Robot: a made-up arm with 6 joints. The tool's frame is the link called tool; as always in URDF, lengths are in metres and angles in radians. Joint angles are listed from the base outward.
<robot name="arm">
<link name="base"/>
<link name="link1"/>
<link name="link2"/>
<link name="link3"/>
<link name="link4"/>
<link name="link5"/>
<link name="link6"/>
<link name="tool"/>
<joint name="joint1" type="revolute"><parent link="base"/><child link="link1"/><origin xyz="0 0 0.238"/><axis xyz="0 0 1"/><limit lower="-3.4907" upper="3.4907"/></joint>
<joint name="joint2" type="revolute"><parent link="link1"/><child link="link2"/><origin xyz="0 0 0" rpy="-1.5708 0 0"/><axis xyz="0 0 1"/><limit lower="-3.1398" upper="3.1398"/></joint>
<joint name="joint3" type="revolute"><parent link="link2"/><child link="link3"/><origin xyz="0 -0.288 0" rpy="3.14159 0 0"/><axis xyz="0 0 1"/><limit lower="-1.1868" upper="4.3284"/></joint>
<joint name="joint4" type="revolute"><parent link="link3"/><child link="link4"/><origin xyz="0 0 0" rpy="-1.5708 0 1.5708"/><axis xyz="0 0 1"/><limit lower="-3.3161" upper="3.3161"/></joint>
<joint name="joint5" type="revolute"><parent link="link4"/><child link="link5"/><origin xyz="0 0 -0.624" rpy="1.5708 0 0"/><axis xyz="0 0 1"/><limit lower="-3.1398" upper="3.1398"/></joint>
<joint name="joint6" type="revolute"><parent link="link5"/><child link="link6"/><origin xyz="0 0 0.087" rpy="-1.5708 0 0"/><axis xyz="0 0 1"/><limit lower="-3.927" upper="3.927"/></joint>
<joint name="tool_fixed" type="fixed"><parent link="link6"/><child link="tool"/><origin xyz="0 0 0" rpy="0 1.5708 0"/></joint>
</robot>
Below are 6 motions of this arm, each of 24 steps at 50 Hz.
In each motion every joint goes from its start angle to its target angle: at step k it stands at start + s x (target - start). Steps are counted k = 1, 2, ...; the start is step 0. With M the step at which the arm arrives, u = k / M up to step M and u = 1 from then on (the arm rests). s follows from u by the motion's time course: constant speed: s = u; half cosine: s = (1 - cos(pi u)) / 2; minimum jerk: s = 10 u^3 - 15 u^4 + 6 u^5.
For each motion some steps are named. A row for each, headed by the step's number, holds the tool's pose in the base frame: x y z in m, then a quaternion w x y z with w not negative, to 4 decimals.
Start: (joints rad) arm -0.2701 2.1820 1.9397 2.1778 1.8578 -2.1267
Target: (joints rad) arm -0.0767 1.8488 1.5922 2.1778 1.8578 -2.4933
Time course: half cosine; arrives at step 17
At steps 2, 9, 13, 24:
2: 0.8438 -0.1763 -0.0053 0.6229 0.1361 0.4997 0.5863
9: 0.8803 -0.0958 0.0329 0.5779 0.1687 0.5632 0.5660
13: 0.8955 -0.0417 0.0589 0.5486 0.1853 0.6029 0.5489
24: 0.8998 -0.0194 0.0697 0.5366 0.1911 0.6188 0.5410

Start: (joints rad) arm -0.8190 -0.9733 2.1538 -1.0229 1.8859 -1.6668
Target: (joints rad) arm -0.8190 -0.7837 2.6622 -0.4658 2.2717 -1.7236
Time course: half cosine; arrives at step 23
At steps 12, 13, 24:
12: -0.6253 0.5734 0.3835 0.5388 0.4494 -0.0684 -0.7093
13: -0.6242 0.5692 0.3703 0.5455 0.4681 -0.0813 -0.6904
24: -0.6102 0.5388 0.2923 0.5766 0.5675 -0.1594 -0.5657

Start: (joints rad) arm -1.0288 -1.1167 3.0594 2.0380 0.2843 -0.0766
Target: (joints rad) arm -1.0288 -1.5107 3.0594 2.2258 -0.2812 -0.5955
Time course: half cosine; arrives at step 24
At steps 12, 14, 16, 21, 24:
12: -0.1753 0.3809 -0.3017 0.6279 -0.1425 0.6647 0.3789
14: -0.1599 0.3587 -0.3219 0.6185 -0.1688 0.6910 0.3338
16: -0.1451 0.3373 -0.3395 0.6105 -0.1931 0.7120 0.2882
21: -0.1182 0.2981 -0.3676 0.5979 -0.2350 0.7395 0.2011
24: -0.1133 0.2909 -0.3722 0.5958 -0.2424 0.7431 0.1846

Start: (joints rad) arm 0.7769 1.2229 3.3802 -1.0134 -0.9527 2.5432
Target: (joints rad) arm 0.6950 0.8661 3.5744 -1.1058 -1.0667 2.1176
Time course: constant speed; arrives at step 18
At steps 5, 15, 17, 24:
5: -0.0467 -0.1044 0.8740 0.3103 -0.3684 -0.8460 -0.2285
15: -0.1797 -0.2070 0.7908 0.2552 -0.3114 -0.8853 -0.2328
17: -0.2044 -0.2235 0.7687 0.2417 -0.3027 -0.8921 -0.2325
24: -0.2164 -0.2312 0.7571 0.2347 -0.2988 -0.8954 -0.2323

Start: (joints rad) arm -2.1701 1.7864 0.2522 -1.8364 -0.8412 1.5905
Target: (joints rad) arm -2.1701 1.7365 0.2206 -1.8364 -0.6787 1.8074
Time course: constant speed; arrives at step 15
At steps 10, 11, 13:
10: -0.1108 -0.2026 -0.4416 0.5352 0.6484 0.0306 -0.5406
11: -0.1113 -0.2034 -0.4407 0.5372 0.6444 0.0384 -0.5428
13: -0.1124 -0.2050 -0.4389 0.5412 0.6363 0.0540 -0.5471

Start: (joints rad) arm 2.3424 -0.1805 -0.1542 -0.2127 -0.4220 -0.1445
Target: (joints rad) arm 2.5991 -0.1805 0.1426 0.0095 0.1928 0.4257
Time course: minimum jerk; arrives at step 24
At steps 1, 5, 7, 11, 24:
1: -0.3384 0.4697 0.5195 0.3667 -0.1135 0.2361 0.8927
5: -0.3457 0.4641 0.5325 0.3605 -0.0980 0.2021 0.9053
7: -0.3554 0.4560 0.5505 0.3523 -0.0759 0.1552 0.9198
11: -0.3817 0.4277 0.6054 0.3296 -0.0011 0.0116 0.9441
24: -0.4173 0.3532 0.7202 0.3052 0.1842 -0.2680 0.8950

